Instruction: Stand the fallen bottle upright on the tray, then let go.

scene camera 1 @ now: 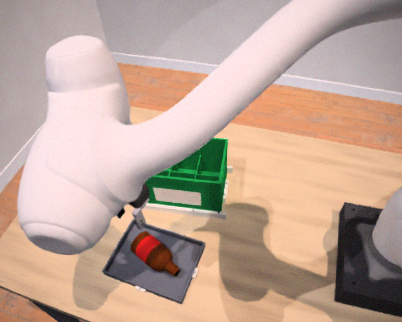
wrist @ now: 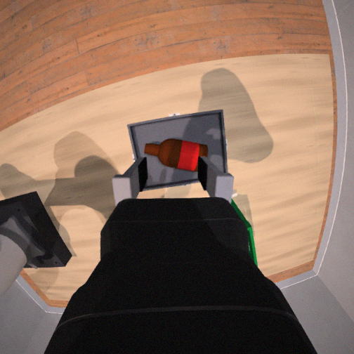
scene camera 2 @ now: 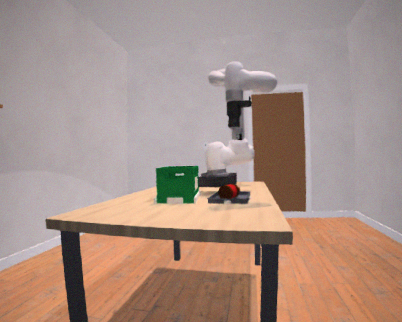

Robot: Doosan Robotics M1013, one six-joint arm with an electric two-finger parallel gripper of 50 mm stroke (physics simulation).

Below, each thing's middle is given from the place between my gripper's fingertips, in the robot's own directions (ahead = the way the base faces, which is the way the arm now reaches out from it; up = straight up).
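The brown bottle (scene camera 1: pixel 152 252) is 1 cm behind my hand and 5 cm to the right of it, and it's 27 cm below my hand as well.
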